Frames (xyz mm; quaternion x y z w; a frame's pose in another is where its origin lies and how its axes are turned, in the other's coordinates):
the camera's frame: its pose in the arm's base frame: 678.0 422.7 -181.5 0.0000 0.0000 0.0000 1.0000
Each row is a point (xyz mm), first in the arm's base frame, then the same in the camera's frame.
Working: the arm's base frame: its pose in the camera's frame: -678.0 -422.7 181.5 0.0000 0.0000 0.0000 1.0000

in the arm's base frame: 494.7 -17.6 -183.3
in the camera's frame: -183.3 -440.3 -1.8
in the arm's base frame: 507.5 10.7 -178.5
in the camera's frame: -170.5 -412.0 3.0
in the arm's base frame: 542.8 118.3 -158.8
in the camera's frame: -135.2 -304.4 22.7
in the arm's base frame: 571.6 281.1 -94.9
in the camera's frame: -106.4 -141.6 86.6
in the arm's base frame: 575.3 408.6 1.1
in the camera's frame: -102.7 -14.1 182.6
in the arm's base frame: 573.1 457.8 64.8
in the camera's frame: -104.9 35.1 246.3
